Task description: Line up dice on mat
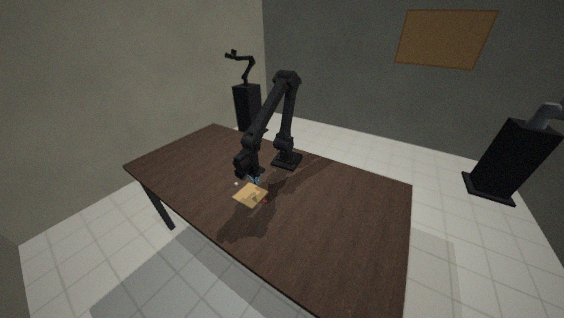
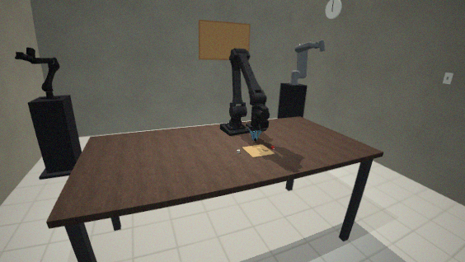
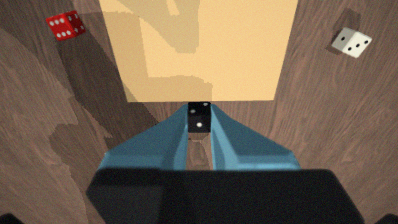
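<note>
Right now the tan mat is 50 mm ahead of my hand and 50 mm below it. Round my hand: white die 30 mm ahead, 120 mm to the right, 50 mm below; then black die right at my hand; then red die 50 mm ahead, 100 mm to the left, 50 mm below.
</note>
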